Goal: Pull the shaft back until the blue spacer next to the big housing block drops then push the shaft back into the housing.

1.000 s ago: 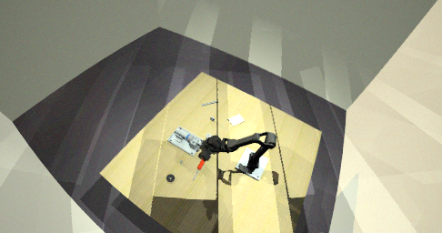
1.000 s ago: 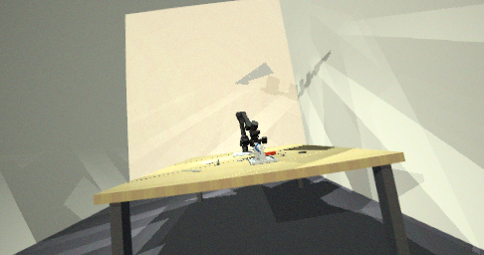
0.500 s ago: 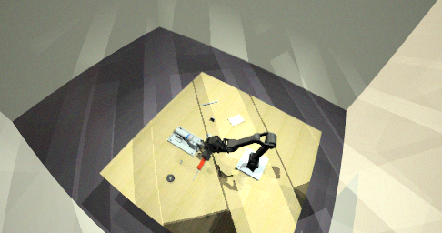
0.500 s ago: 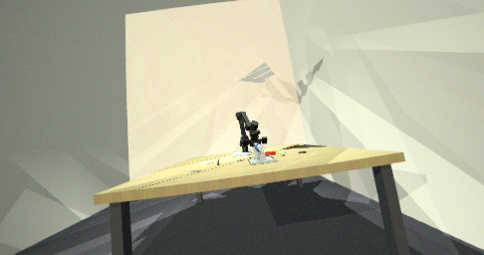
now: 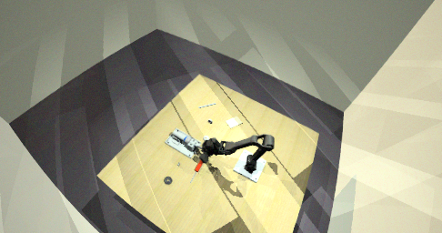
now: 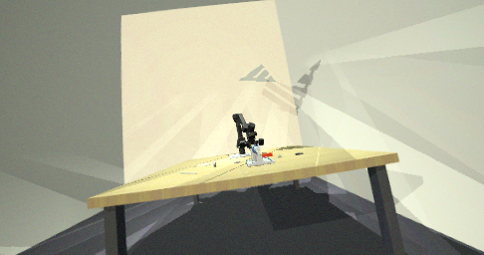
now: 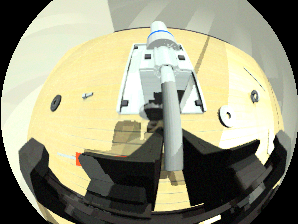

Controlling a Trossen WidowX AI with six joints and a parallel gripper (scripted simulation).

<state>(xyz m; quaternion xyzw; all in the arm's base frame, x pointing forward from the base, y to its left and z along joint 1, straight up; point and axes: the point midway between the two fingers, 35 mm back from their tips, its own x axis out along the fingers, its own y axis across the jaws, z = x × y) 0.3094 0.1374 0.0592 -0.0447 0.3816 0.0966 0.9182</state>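
Right now my gripper tip is 60 mm short of the long pale shaft, 10 mm to the right of it and 20 mm below it. Also, from my gripper tip: thin bar (280 mm ahead, 370 mm to the right, 50 mm below); then blue spacer (130 mm ahead, 30 mm to the left, 20 mm above); then paper slip (400 mm to the right, 50 mm below).
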